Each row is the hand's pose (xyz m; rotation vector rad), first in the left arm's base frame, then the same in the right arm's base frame.
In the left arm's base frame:
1: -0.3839 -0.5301 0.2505 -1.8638 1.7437 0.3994
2: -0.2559 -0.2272 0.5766 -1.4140 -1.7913 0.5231
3: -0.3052 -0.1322 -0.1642 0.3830 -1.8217 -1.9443
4: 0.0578 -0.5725 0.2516 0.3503 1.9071 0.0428
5: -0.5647 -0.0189 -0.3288 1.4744 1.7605 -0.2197
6: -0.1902 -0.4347 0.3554 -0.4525 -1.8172 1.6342
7: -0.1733 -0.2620 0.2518 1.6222 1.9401 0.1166
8: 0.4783 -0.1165 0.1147 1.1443 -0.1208 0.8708
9: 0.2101 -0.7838 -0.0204 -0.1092 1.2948 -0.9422
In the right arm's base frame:
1: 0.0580 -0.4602 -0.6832 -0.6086 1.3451 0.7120
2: 0.1243 -0.6800 -0.2810 -1.0494 -1.3417 -0.8142
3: 0.4235 -0.0386 -0.5246 -0.3742 0.6673 2.7700
4: 0.4207 -0.7022 -0.7657 1.5133 1.3657 0.7457
5: 0.3070 0.2628 -0.4714 2.6090 1.2719 0.7296
6: 0.2087 -0.6099 -0.5713 -0.5227 -2.1624 0.1250
7: 0.3205 -0.4783 -0.4664 2.5969 1.2063 1.2351
8: 0.9787 -0.6553 -0.4658 1.8902 -1.1367 0.3882
9: 0.5990 -0.6378 -1.0911 1.2054 1.5061 -0.5354

